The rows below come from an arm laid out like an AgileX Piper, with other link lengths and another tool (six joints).
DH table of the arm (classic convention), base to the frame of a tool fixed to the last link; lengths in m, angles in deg. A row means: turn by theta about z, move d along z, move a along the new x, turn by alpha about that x. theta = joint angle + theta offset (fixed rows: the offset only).
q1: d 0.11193; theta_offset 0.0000; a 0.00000; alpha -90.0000
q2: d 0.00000; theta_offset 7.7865; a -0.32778; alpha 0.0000
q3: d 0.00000; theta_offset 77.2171; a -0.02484; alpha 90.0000
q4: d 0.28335; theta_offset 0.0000; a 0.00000; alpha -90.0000
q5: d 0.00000; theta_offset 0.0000; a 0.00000; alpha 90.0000
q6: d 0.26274; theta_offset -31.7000; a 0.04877; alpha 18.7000
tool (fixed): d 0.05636; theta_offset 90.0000; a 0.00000; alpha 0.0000
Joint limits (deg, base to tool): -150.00..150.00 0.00..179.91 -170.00..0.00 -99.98..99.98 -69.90..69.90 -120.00..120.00
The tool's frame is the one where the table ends.
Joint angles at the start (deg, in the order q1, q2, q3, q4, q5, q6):
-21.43, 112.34, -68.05, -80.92, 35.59, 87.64
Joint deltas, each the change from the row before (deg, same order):
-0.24, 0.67, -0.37, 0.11, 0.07, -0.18
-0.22, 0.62, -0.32, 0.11, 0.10, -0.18
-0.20, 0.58, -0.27, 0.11, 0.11, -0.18
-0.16, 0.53, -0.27, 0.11, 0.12, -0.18
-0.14, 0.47, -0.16, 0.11, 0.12, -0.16
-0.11, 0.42, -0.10, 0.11, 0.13, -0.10
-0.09, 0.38, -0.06, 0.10, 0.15, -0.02
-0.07, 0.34, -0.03, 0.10, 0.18, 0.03
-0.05, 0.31, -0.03, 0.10, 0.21, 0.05
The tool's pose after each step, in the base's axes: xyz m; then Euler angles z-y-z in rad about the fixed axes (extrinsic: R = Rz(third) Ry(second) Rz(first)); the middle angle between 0 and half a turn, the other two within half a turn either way. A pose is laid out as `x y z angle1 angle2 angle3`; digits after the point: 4 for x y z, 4 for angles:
0.4236 -0.3955 0.0342 0.5329 1.9276 -1.3743
0.4224 -0.3976 0.0305 0.5255 1.9304 -1.3814
0.4211 -0.3996 0.0268 0.5179 1.9332 -1.3885
0.4201 -0.4013 0.0235 0.5109 1.9354 -1.3947
0.4186 -0.4026 0.0202 0.5034 1.9381 -1.4009
0.4170 -0.4035 0.0169 0.4965 1.9410 -1.4072
0.4153 -0.4042 0.0137 0.4905 1.9438 -1.4139
0.4134 -0.4048 0.0108 0.4851 1.9463 -1.4209
0.4116 -0.4053 0.0082 0.4801 1.9484 -1.4280

